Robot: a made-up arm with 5 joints. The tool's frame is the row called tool. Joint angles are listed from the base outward.
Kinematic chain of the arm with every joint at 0, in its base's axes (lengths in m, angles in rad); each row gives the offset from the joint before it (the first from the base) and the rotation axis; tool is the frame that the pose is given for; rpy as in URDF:
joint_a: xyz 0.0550 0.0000 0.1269 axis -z
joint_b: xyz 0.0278 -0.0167 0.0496 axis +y
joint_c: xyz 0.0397 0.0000 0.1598 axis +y
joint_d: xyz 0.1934 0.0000 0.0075 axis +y
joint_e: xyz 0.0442 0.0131 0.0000 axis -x
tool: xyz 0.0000 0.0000 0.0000 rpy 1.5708 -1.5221 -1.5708
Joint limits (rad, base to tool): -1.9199..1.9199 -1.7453..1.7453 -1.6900..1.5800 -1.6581..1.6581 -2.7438..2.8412
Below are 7 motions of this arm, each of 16 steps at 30 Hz.
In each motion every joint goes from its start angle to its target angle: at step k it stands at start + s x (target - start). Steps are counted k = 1, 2, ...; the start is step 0. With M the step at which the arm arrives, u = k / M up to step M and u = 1 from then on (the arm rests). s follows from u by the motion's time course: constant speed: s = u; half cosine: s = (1 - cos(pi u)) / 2; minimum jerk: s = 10 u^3 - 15 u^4 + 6 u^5.
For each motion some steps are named. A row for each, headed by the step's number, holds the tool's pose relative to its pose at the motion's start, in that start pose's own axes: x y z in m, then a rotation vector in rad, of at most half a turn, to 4 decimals.
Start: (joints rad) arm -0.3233 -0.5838 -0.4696 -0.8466 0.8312
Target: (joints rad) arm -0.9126 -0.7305 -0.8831 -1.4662 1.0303
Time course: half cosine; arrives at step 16
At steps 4, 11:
4: 0.0173 -0.0143 -0.0102 -0.1479 -0.0957 -0.0500
11: 0.0569 -0.1048 -0.0248 -0.8992 -0.3318 -0.1919

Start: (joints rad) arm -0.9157 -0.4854 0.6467 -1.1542 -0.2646
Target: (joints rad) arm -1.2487 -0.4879 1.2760 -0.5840 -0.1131
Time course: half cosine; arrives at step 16
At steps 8, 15, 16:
8: -0.0491 0.0197 0.0668 -0.0373 0.6097 -0.0347
15: -0.0658 0.0381 0.1494 0.0359 1.2160 -0.0052
16: -0.0658 0.0383 0.1510 0.0383 1.2278 -0.0039

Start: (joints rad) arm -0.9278 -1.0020 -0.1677 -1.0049 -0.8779
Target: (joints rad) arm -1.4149 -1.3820 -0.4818 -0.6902 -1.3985
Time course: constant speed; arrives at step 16
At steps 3, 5, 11, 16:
3: 0.0235 0.0196 -0.0170 0.0283 -0.0851 -0.1709
5: 0.0423 0.0312 -0.0263 0.0502 -0.1428 -0.2824
11: 0.1115 0.0566 -0.0413 0.1317 -0.3211 -0.6037
16: 0.1784 0.0655 -0.0367 0.2196 -0.4754 -0.8526

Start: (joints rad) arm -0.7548 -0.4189 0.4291 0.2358 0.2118
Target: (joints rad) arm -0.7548 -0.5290 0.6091 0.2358 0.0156
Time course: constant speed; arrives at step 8
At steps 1, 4, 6, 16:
1: -0.0029 0.0005 0.0016 0.0013 0.0086 -0.0245
4: -0.0119 0.0020 0.0065 0.0040 0.0347 -0.0981
6: -0.0180 0.0030 0.0097 0.0047 0.0523 -0.1471
16: -0.0242 0.0040 0.0130 0.0045 0.0699 -0.1961

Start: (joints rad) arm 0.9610 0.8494 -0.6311 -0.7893 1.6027
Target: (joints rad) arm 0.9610 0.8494 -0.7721 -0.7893 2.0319
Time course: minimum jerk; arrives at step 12
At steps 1, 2, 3, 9, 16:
1: 0.0000 -0.0001 -0.0001 -0.0007 0.0000 0.0022
2: 0.0000 -0.0009 -0.0007 -0.0050 0.0000 0.0152
3: 0.0000 -0.0027 -0.0019 -0.0146 0.0001 0.0444
9: 0.0004 -0.0245 -0.0152 -0.1252 0.0222 0.3843
16: 0.0005 -0.0274 -0.0167 -0.1393 0.0279 0.4285

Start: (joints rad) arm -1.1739 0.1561 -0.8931 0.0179 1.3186
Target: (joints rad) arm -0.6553 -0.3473 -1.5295 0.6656 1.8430
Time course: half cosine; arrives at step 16
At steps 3, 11, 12, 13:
3: -0.0022 -0.0287 0.0055 -0.0488 0.0196 0.0736
11: 0.0525 -0.2097 0.1244 -0.4070 0.2150 0.7213
12: 0.0655 -0.2201 0.1425 -0.4419 0.2394 0.7955
13: 0.0769 -0.2268 0.1576 -0.4700 0.2598 0.8568

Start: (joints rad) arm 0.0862 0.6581 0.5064 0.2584 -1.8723
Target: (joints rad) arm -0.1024 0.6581 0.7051 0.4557 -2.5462
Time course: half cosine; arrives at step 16
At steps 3, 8, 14, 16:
3: -0.0021 -0.0056 -0.0009 -0.0318 -0.0104 -0.0410
8: -0.0099 -0.0334 -0.0038 -0.1745 -0.0943 -0.2415
14: -0.0142 -0.0639 -0.0039 -0.2941 -0.2451 -0.4581
16: -0.0144 -0.0664 -0.0037 -0.3016 -0.2599 -0.4755

